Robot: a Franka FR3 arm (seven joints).
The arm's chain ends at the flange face. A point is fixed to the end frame.
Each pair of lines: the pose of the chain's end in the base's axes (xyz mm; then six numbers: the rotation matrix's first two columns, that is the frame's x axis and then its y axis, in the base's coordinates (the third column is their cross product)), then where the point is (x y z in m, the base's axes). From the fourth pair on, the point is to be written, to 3 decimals.
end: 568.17 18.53 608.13 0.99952 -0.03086 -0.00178 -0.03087 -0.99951 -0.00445
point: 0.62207 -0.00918 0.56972
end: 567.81 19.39 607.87 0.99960 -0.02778 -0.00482 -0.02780 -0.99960 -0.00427
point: 0.62168 -0.00815 0.56930
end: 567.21 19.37 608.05 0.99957 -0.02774 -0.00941 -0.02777 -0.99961 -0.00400
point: 0.62090 -0.00818 0.56923
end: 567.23 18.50 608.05 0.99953 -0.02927 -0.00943 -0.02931 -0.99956 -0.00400
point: 0.621 -0.009 0.569
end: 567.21 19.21 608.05 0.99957 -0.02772 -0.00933 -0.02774 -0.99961 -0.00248
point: 0.621 -0.008 0.569
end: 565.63 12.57 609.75 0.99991 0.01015 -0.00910 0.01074 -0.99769 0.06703
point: 0.620 -0.016 0.573
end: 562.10 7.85 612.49 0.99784 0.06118 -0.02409 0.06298 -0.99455 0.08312
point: 0.618 -0.018 0.575
